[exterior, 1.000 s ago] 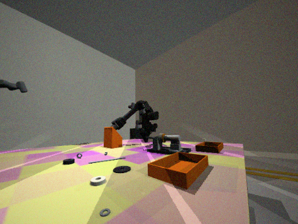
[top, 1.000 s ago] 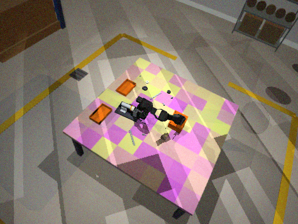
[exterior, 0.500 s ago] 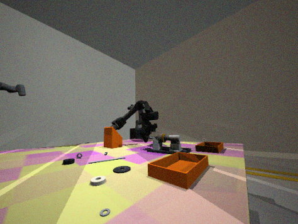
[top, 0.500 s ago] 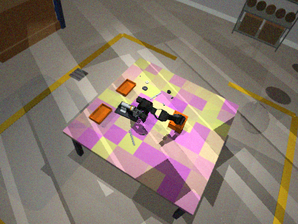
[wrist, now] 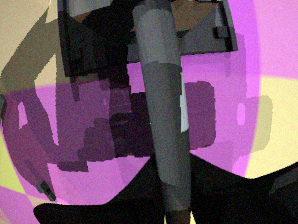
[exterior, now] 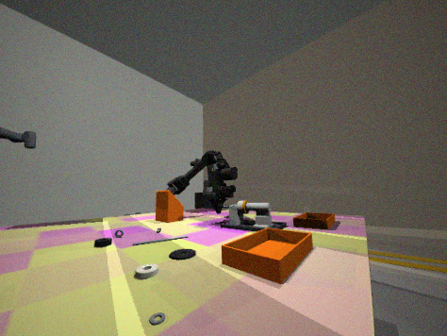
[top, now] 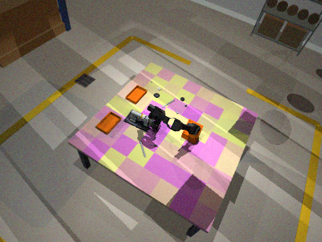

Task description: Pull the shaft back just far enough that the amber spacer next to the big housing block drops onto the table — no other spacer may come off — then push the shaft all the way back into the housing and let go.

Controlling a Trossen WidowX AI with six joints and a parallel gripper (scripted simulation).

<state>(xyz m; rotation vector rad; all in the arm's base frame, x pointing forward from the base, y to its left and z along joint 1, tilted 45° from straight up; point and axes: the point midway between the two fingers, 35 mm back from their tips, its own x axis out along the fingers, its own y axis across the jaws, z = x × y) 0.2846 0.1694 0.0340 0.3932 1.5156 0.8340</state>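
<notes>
The grey shaft is 60 mm ahead of my gripper tip, 20 mm to the left of it and 30 mm above it. Also, from my gripper tip: black disc (250 mm ahead, 310 mm to the right, 40 mm below); then amber spacer (150 mm ahead, 40 mm to the left, 30 mm above).
</notes>
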